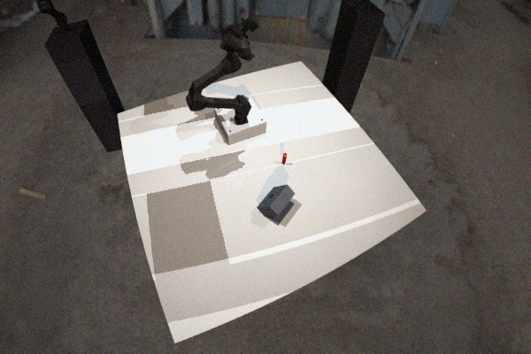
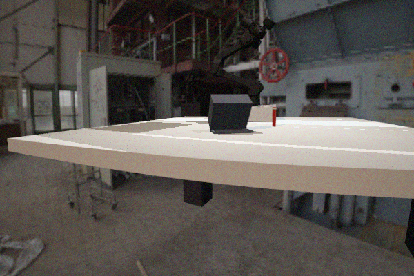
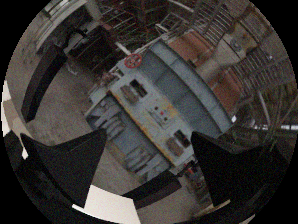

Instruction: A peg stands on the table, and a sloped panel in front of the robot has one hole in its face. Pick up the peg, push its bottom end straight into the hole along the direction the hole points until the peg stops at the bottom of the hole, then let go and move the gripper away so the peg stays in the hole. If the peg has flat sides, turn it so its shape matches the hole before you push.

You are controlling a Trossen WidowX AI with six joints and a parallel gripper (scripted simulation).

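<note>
The red peg lies 48 cm below my gripper tip, 44 cm ahead of it and 14 cm to the left of it. Round my gripper tip: dark sloped panel block (66 cm ahead, 47 cm below, 3 cm to the left).
</note>
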